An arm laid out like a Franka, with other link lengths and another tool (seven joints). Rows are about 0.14 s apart.
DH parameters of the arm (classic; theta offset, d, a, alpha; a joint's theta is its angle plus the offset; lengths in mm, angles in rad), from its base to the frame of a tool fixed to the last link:
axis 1: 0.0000 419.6 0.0 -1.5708
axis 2: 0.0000 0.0 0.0 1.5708
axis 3: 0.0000 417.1 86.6 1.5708
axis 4: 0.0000 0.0 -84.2 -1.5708
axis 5: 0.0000 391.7 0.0 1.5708
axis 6: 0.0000 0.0 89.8 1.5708
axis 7: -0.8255 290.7 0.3 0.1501
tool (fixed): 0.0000 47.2 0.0 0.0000
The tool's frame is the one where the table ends.
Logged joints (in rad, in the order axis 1, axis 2, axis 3, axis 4, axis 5, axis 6, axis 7), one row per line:
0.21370, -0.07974, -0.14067, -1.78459, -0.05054, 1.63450, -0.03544
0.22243, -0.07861, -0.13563, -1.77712, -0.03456, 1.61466, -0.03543
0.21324, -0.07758, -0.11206, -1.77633, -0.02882, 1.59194, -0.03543
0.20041, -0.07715, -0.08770, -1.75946, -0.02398, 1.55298, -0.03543
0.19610, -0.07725, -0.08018, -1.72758, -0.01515, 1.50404, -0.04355
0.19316, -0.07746, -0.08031, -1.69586, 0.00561, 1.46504, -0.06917
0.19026, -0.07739, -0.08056, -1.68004, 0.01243, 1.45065, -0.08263
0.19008, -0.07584, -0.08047, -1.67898, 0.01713, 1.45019, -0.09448
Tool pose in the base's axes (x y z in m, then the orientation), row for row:
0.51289, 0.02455, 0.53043, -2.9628, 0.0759, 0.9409
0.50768, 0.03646, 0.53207, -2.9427, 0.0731, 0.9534
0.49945, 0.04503, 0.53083, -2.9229, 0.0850, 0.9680
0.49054, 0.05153, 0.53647, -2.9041, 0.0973, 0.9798
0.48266, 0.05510, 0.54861, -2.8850, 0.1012, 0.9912
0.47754, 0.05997, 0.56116, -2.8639, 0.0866, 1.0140
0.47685, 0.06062, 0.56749, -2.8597, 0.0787, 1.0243
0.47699, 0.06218, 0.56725, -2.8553, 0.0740, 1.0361
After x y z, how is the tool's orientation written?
As angles about the fixed x, y, z axes (roll, pitch, yaw), in radians.
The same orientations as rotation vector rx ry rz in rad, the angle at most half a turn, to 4 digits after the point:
-2.6862, -1.3545, 0.2240
-2.6611, -1.3620, 0.2340
-2.6407, -1.3725, 0.2641
-2.6230, -1.3792, 0.2937
-2.6022, -1.3849, 0.3122
-2.5655, -1.4047, 0.3092
-2.5524, -1.4162, 0.3031
-2.5395, -1.4295, 0.3017

